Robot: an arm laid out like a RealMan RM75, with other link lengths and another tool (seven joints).
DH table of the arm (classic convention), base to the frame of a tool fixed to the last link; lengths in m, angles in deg. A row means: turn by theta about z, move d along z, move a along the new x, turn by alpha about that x. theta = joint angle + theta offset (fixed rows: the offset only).
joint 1: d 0.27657  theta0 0  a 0  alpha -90
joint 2: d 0  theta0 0  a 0  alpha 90
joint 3: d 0.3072  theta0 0  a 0  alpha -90
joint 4: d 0  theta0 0  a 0  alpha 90
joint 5: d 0.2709  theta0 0  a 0  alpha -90
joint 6: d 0  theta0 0  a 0  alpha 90
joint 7: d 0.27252  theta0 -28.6  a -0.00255  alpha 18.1
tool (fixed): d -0.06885  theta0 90  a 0  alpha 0
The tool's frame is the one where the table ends.
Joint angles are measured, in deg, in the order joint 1, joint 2, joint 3, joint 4, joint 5, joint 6, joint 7. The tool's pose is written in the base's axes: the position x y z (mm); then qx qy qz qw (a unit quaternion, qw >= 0). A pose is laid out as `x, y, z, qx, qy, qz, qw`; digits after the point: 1 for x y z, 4 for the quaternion.
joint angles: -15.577 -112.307 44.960 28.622 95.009 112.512 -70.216
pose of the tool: -337.6, 278.6, 25.8, -0.9055, 0.2301, -0.1745, 0.3109
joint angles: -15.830 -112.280 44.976 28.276 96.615 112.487 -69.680
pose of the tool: -339.0, 276.4, 21.5, -0.9090, 0.2341, -0.1705, 0.2998
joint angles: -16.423 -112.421 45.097 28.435 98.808 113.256 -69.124
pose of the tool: -336.9, 273.2, 16.8, -0.9114, 0.2472, -0.1711, 0.2811
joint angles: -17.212 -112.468 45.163 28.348 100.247 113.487 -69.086
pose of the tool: -334.6, 274.0, 13.5, -0.9134, 0.2544, -0.1713, 0.2675
